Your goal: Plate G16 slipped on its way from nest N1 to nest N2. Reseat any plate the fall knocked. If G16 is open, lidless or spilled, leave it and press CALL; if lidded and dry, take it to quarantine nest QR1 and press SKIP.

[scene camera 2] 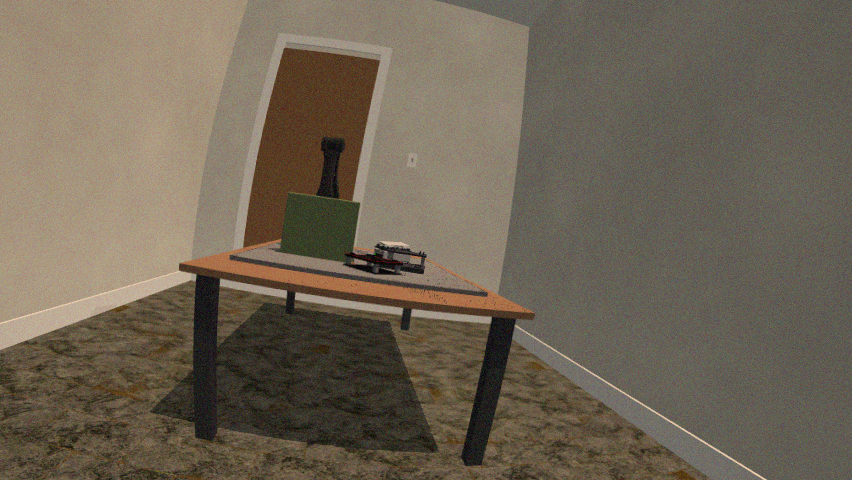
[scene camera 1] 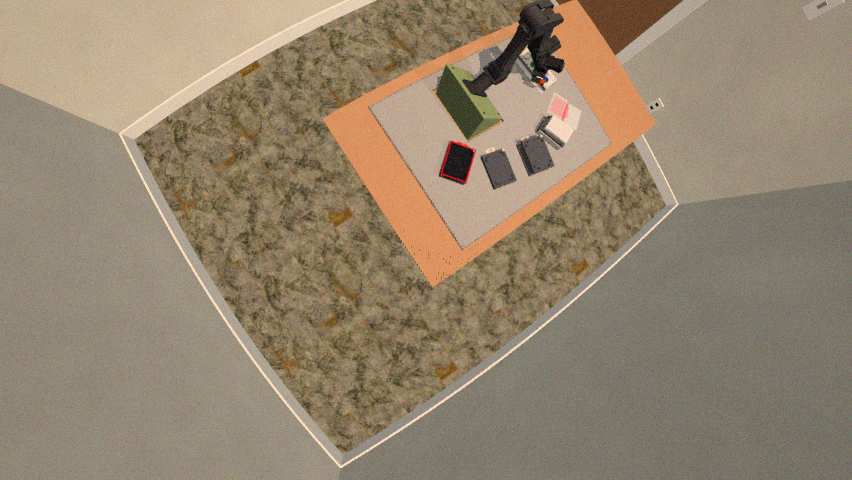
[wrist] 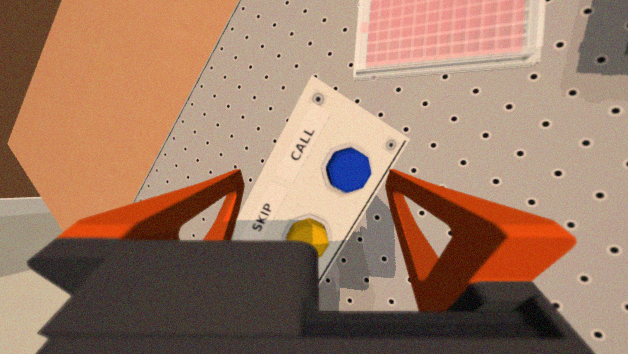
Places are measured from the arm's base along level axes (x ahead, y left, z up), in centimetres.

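Pixels of known places: gripper, fingertip midpoint: (scene camera 1: 545, 76) (wrist: 314, 177); arm's base, link origin: (scene camera 2: 318, 220) (scene camera 1: 474, 89).
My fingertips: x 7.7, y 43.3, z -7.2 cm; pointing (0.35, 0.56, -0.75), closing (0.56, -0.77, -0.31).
Ahead of a thing's pixels: the offset from my fingertips to its middle. "spot": to the spot under its first point. Level surfaces: height alone.
My gripper (wrist: 314, 177) (scene camera 1: 543, 81) is open and empty above the pale button panel {dx -6.0, dy +0.0, dz -1.8 cm} (wrist: 280, 187) (scene camera 1: 552, 78). In the wrist view the blue button {dx +1.7, dy -1.5, dz +0.4 cm} (wrist: 348, 170) beside the CALL label lies between the fingertips, nearer the right one. The yellow button {dx -3.3, dy -2.0, dz +0.4 cm} (wrist: 309, 237) beside SKIP is partly hidden by the gripper body. A clear-walled plate with pink wells {dx +15.4, dy +0.7, dz -5.3 cm} (wrist: 445, 30) (scene camera 1: 558, 105) lies on the board beyond the panel; its name does not show. A pale clear piece {dx +24.2, dy +5.6, dz -5.6 cm} (scene camera 1: 573, 113) lies against it. A white plate {dx +26.2, dy -11.7, dz +1.1 cm} (scene camera 1: 559, 129) (scene camera 2: 393, 244) sits on a dark nest beside them.
Two dark nests {spot: dx +26.4, dy -48.7, dz -4.2 cm} (scene camera 1: 498, 168) {spot: dx +30.8, dy -30.1, dz -0.4 cm} (scene camera 1: 536, 155) and a red-rimmed black nest {dx +14.5, dy -64.4, dz -3.7 cm} (scene camera 1: 457, 162) (scene camera 2: 384, 260) stand on the perforated board {dz -6.0 cm} (scene camera 1: 462, 229) (wrist: 500, 165). A tall green block (scene camera 1: 466, 102) (scene camera 2: 320, 226) stands beside the arm. The orange table edge (wrist: 100, 100) is at the wrist view's left.
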